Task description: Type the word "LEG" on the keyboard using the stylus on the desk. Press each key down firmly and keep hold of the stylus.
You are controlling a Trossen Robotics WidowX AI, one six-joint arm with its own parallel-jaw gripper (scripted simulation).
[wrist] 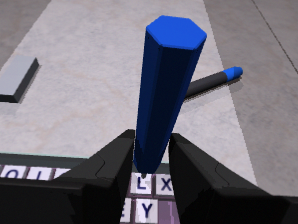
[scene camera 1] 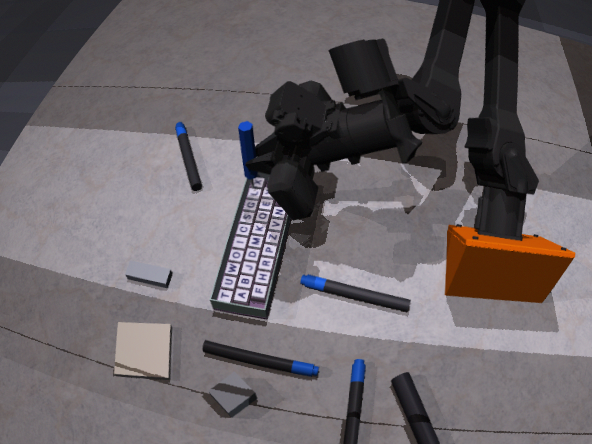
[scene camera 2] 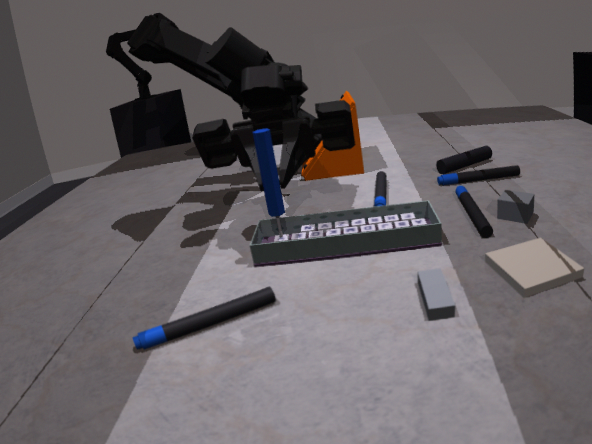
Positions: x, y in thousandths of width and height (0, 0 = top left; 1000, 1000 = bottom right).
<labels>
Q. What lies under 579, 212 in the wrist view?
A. A blue stylus.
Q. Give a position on a beige pad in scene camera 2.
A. At 901, 600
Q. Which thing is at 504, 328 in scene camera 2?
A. The gripper.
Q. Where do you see a beige pad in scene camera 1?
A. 242, 789
</labels>
